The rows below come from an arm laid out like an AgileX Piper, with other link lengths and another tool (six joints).
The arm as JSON. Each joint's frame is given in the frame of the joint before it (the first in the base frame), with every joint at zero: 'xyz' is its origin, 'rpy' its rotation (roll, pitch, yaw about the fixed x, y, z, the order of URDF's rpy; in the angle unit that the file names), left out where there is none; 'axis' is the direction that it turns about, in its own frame. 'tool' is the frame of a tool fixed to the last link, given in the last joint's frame.
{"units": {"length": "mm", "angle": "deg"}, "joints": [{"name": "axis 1", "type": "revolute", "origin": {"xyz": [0.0, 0.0, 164.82]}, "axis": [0.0, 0.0, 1.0]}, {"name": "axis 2", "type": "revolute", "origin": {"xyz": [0.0, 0.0, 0.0]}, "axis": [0.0, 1.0, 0.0]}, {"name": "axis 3", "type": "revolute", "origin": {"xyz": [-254.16, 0.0, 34.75]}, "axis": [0.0, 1.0, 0.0]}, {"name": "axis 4", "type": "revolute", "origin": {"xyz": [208.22, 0.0, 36.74]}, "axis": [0.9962, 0.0, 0.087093]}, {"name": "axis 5", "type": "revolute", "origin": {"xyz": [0.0, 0.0, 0.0]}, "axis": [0.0, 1.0, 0.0]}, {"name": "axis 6", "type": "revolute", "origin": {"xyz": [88.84, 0.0, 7.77]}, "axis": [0.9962, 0.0, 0.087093]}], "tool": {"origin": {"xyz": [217.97, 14.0, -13.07], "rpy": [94.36, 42.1, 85.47]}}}
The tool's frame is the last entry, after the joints.
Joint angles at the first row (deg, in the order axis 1, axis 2, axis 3, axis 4, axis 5, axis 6):
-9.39 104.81 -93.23 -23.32 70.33 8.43
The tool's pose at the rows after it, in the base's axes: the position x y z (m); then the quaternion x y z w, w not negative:
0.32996, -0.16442, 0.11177, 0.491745, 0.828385, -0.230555, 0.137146
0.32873, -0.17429, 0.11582, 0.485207, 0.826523, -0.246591, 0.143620
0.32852, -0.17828, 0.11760, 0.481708, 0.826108, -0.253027, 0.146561
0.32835, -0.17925, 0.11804, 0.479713, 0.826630, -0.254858, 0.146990
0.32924, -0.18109, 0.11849, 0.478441, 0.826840, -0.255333, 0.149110
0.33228, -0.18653, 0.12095, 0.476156, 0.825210, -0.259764, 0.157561
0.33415, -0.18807, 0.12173, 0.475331, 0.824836, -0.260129, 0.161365
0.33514, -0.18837, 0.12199, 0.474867, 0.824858, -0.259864, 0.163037
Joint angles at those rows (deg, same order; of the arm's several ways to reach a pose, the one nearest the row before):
-9.39 104.81 -93.28 -24.79 70.33 7.35
-9.39 104.81 -93.28 -26.83 70.33 7.12
-9.39 104.81 -93.28 -27.66 70.28 6.93
-9.39 104.81 -93.28 -27.84 70.28 6.73
-9.58 104.81 -93.28 -27.95 69.96 6.46
-9.75 104.81 -93.28 -28.86 69.20 6.46
-9.81 104.81 -93.28 -29.10 68.78 6.46
-9.81 104.81 -93.28 -29.15 68.59 6.46

